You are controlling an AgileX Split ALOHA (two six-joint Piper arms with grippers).
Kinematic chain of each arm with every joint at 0, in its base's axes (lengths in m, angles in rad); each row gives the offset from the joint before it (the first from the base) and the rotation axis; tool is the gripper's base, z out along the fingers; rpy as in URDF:
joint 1: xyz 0 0 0.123 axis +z
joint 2: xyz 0 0 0 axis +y
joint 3: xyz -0.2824 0 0.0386 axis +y
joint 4: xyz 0.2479 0 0.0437 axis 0.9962 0 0.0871
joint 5: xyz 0 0 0 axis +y
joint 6: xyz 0.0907 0 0.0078 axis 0.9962 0 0.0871
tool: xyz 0 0 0 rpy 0 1.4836 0
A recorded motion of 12 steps. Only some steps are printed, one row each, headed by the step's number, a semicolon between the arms.
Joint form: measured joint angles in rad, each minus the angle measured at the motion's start. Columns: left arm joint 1, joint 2, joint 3, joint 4, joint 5, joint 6; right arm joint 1, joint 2, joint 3, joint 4, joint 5, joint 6.
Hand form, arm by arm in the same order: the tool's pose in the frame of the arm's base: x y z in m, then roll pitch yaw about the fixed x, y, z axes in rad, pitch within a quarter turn. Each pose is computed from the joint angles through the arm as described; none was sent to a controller.
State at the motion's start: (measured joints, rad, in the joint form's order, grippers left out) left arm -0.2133 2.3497 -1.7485 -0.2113 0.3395 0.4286; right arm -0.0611 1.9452 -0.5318 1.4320 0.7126 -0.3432
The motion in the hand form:
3: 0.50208 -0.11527 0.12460 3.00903 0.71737 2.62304; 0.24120 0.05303 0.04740 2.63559 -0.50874 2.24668
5: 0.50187 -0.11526 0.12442 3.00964 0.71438 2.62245; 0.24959 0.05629 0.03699 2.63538 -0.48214 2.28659
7: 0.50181 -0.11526 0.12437 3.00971 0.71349 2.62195; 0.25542 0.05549 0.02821 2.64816 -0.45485 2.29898
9: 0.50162 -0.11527 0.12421 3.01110 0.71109 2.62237; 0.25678 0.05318 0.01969 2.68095 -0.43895 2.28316
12: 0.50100 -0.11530 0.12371 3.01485 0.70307 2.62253; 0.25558 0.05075 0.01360 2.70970 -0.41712 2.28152
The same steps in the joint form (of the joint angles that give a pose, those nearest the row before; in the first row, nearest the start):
3: 0.0000 0.0000 0.0000 0.0000 -0.0004 0.0000; 0.0398 0.0882 -0.0404 0.0555 -0.0181 -0.0655
5: 0.0000 0.0000 0.0000 0.0009 0.0027 0.0000; 0.0585 0.1402 -0.0816 0.0638 -0.0359 -0.1080
7: 0.0000 0.0000 0.0000 0.0009 0.0037 0.0005; 0.0627 0.1779 -0.1100 0.0668 -0.0623 -0.1355
9: 0.0000 0.0000 0.0000 0.0008 0.0063 0.0006; 0.0627 0.2081 -0.1220 0.0689 -0.0940 -0.1426
12: 0.0000 0.0000 0.0000 0.0009 0.0151 0.0014; 0.0627 0.2258 -0.1232 0.0660 -0.1263 -0.1576

